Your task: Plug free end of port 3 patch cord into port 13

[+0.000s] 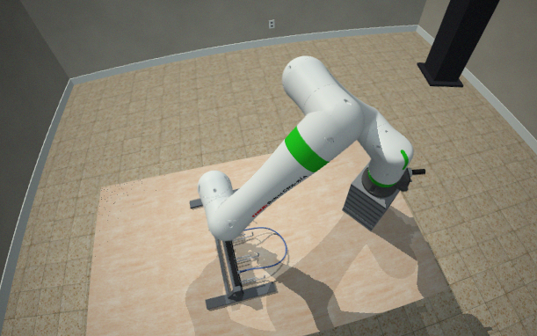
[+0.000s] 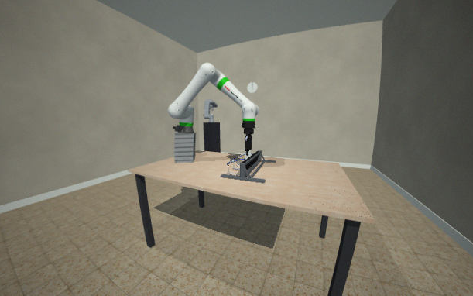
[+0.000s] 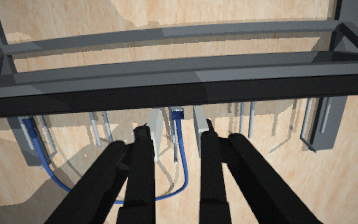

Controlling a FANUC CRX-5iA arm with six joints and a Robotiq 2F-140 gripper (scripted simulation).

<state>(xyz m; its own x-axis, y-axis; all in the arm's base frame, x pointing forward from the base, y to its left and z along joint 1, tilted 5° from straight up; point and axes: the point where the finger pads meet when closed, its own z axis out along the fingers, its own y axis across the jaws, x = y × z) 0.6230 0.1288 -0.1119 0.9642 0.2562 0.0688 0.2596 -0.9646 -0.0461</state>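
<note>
Now: hand 1 cm short of the free-end plug and 3 cm above it.
</note>
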